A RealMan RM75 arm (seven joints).
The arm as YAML. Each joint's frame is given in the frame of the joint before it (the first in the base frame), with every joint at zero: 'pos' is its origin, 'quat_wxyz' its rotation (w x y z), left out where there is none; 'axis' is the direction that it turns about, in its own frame. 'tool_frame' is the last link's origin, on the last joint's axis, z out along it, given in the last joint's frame.
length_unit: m
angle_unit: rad
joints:
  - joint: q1
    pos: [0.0, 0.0, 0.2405]
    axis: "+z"
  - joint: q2
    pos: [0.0, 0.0, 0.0]
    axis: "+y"
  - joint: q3
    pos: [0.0, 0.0, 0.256]
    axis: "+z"
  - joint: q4
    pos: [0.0, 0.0, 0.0]
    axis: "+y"
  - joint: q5
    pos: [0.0, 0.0, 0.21]
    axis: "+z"
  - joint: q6
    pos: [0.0, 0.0, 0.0]
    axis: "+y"
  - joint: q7
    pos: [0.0, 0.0, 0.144]
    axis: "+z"
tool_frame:
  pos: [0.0, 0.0, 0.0]
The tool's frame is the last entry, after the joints.
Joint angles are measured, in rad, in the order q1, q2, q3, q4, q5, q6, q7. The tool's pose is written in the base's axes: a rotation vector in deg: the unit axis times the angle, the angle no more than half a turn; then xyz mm. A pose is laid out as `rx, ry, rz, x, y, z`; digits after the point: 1 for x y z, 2 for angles.
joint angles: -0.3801, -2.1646, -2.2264, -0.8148, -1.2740, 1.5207, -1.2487
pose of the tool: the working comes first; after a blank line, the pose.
Where each joint sits with the arm in this pose, in the base's axes (m; each line is computed from the numbers above, not from the rounded line before):
q1: 0.0000 0.0000 0.2405
q2: 0.0000 0.0000 0.2405
q3: -0.1970 0.0787 0.0973
q4: -0.1970 0.0787 0.0973
q5: -0.3114 0.2548 0.0939
q6: -0.3114 0.2548 0.0939
q7: -0.2505 0.3006 -0.0283
the tool: -0.2505 0.3006 -0.0283

-158.20, -21.71, -39.95, -250.5, 300.6, -28.3
